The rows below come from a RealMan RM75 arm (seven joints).
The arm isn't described. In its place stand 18 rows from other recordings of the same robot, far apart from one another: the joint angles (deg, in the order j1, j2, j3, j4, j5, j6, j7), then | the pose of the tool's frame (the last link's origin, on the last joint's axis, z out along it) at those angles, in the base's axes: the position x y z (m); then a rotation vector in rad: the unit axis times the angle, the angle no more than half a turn.
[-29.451, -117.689, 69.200, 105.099, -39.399, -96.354, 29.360] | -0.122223 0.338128 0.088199 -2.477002 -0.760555 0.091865
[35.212, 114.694, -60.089, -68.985, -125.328, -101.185, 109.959] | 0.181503 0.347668 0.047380 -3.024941 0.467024 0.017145
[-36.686, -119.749, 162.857, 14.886, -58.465, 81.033, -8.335] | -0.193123 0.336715 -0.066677 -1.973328 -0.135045 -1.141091
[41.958, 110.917, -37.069, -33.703, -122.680, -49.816, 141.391] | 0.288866 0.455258 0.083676 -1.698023 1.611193 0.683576
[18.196, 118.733, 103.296, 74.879, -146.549, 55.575, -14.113] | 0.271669 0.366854 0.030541 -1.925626 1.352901 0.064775
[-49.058, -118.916, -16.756, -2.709, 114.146, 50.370, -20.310] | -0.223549 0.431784 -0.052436 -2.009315 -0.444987 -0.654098
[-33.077, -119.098, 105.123, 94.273, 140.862, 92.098, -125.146] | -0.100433 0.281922 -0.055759 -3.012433 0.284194 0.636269
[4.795, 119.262, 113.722, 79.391, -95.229, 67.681, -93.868] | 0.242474 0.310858 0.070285 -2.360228 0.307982 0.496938
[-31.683, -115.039, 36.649, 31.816, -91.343, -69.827, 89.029] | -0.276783 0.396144 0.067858 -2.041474 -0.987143 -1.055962
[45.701, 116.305, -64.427, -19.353, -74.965, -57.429, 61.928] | 0.190669 0.429253 -0.034945 -2.442577 0.408830 0.719156
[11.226, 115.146, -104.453, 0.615, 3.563, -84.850, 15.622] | 0.388586 0.218338 0.012359 -1.769648 0.466452 0.631137
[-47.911, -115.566, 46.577, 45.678, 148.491, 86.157, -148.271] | -0.222155 0.400503 0.021150 -2.370867 -1.631705 0.106996
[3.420, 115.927, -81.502, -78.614, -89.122, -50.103, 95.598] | 0.234897 0.324403 0.044380 -2.280409 0.524648 0.550329
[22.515, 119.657, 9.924, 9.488, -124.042, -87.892, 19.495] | 0.270393 0.260677 -0.065207 -2.038914 0.404437 1.119708
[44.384, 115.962, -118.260, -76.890, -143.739, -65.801, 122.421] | 0.092418 0.332303 -0.106273 -2.784622 -0.656663 -0.653936
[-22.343, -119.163, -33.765, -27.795, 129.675, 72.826, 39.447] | -0.232638 0.308240 -0.063638 -1.702458 0.249332 -0.508151
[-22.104, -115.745, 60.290, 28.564, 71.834, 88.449, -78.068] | -0.261150 0.312052 0.013272 -2.395484 -0.800879 -1.261045
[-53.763, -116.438, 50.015, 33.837, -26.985, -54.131, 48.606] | -0.222644 0.461862 0.000165 -2.308101 -0.994971 0.148073
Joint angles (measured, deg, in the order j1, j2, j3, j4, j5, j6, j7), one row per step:
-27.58 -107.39 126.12 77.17 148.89 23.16 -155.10
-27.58 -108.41 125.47 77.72 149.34 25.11 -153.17
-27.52 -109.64 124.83 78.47 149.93 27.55 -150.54
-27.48 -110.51 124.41 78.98 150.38 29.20 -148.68
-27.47 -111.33 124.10 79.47 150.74 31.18 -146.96
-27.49 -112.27 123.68 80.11 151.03 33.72 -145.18
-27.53 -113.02 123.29 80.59 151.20 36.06 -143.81
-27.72 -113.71 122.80 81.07 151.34 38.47 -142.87
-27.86 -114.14 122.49 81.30 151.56 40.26 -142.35
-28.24 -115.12 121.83 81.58 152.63 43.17 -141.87
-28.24 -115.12 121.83 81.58 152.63 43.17 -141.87
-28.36 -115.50 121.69 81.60 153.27 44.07 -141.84
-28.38 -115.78 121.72 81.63 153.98 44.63 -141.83
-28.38 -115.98 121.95 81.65 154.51 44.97 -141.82
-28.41 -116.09 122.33 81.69 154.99 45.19 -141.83
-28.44 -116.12 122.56 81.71 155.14 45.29 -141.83
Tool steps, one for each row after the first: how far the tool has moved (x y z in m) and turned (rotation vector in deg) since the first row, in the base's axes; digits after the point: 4 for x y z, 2 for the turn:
0.0040 -0.0022 -0.0033 -0.72 1.34 -0.90
0.0088 -0.0057 -0.0076 -1.75 3.22 -2.27
0.0121 -0.0082 -0.0106 -2.47 4.54 -3.31
0.0146 -0.0113 -0.0138 -3.46 6.02 -4.09
0.0175 -0.0151 -0.0173 -4.74 7.59 -4.71
0.0192 -0.0183 -0.0199 -5.93 8.96 -4.97
0.0213 -0.0208 -0.0218 -7.06 10.11 -4.95
0.0216 -0.0225 -0.0229 -7.86 11.11 -4.77
0.0234 -0.0243 -0.0249 -8.80 12.81 -4.52
0.0234 -0.0243 -0.0249 -8.80 12.81 -4.52
0.0237 -0.0248 -0.0258 -9.01 13.50 -4.46
0.0237 -0.0255 -0.0267 -9.09 14.15 -4.57
0.0237 -0.0267 -0.0280 -9.26 14.69 -4.77
0.0238 -0.0280 -0.0294 -9.44 15.24 -5.11
0.0239 -0.0289 -0.0302 -9.60 15.48 -5.29

